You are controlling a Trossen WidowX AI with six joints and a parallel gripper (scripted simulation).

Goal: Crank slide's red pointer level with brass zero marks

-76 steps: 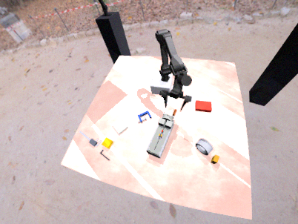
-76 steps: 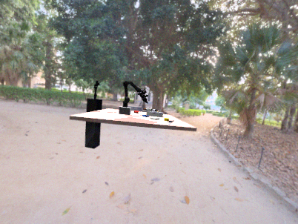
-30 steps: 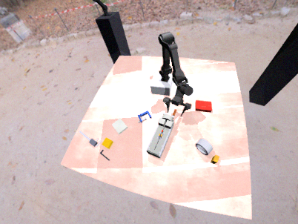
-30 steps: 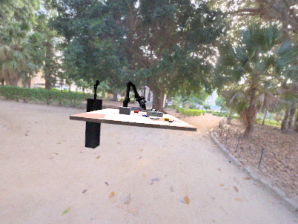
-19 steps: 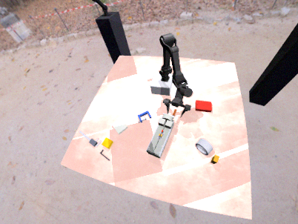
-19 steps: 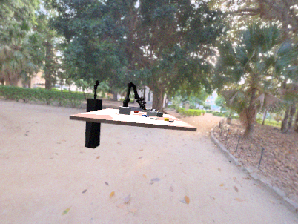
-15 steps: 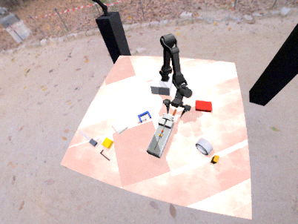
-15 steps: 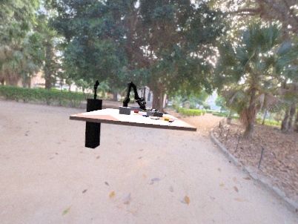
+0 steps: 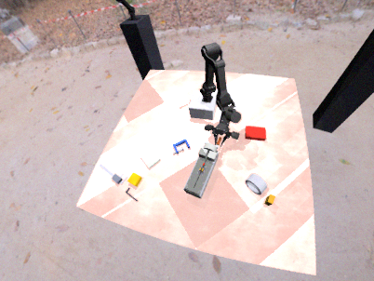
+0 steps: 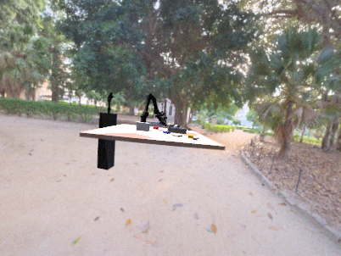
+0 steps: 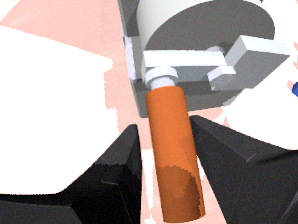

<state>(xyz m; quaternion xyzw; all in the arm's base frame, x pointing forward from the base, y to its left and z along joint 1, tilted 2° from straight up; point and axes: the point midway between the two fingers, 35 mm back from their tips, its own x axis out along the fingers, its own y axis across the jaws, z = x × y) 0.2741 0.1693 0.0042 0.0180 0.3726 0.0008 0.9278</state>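
Right now my gripper tip is 130 mm short of the red pointer, 30 mm to the left of it and 10 mm below it. Round my gripper tip: white tile: 180 mm ahead, 370 mm to the right, 60 mm below; crank handle: 20 mm behind, 20 mm above; red block: 190 mm behind, 180 mm to the left, 60 mm below.
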